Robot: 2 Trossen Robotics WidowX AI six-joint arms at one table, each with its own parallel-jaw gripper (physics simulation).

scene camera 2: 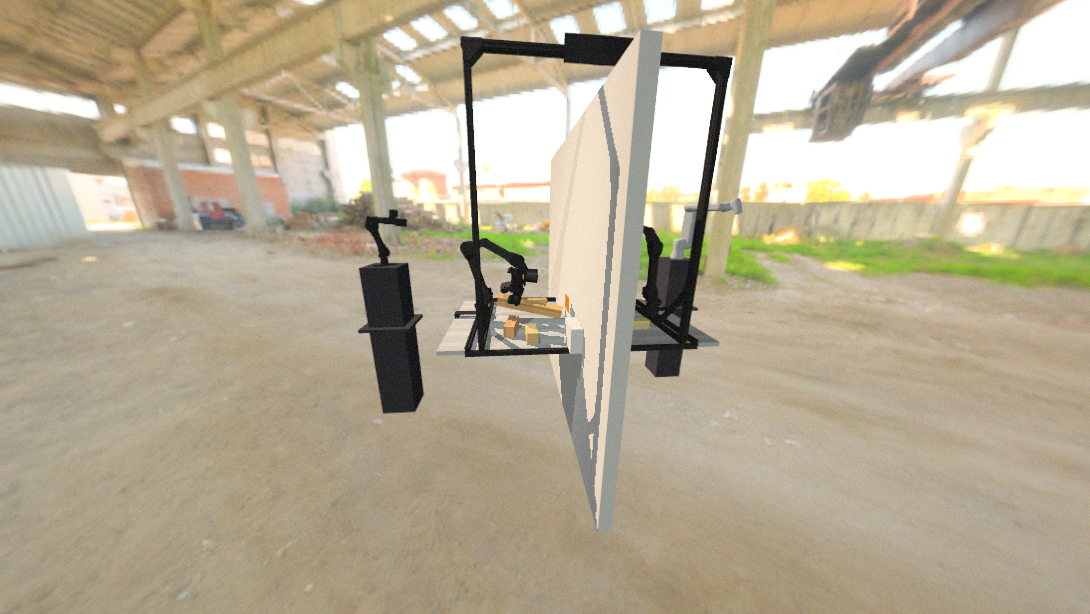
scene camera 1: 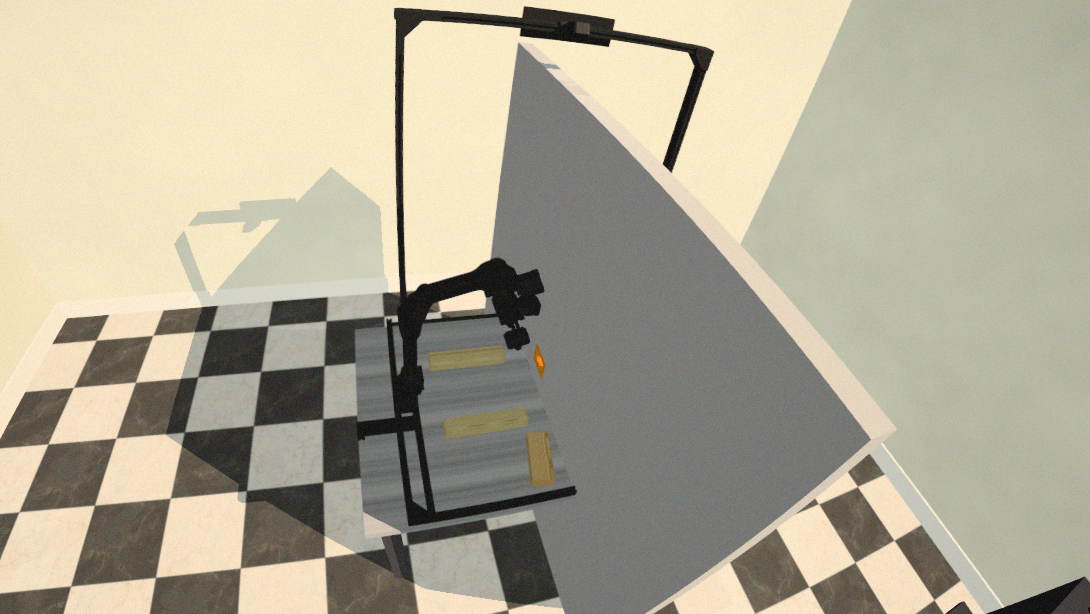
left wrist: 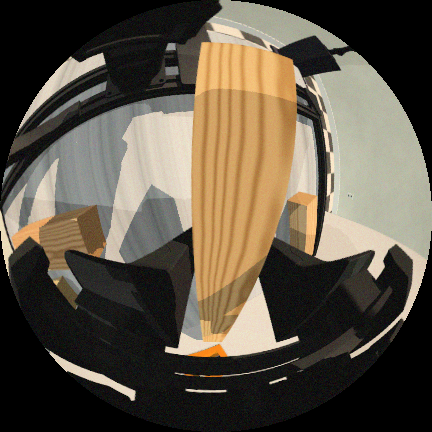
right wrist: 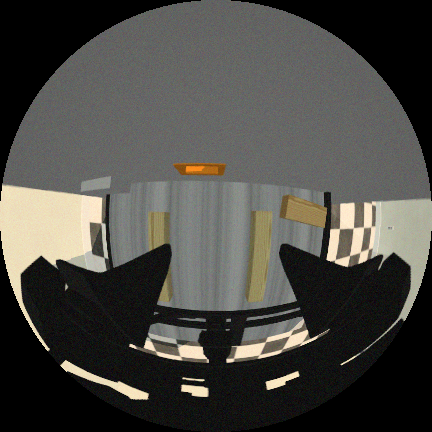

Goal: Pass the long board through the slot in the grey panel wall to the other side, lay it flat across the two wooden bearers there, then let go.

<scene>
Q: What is my right gripper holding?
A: Nothing.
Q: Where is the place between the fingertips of my right gripper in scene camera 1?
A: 514, 338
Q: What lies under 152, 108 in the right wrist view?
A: A grey panel wall.
</scene>
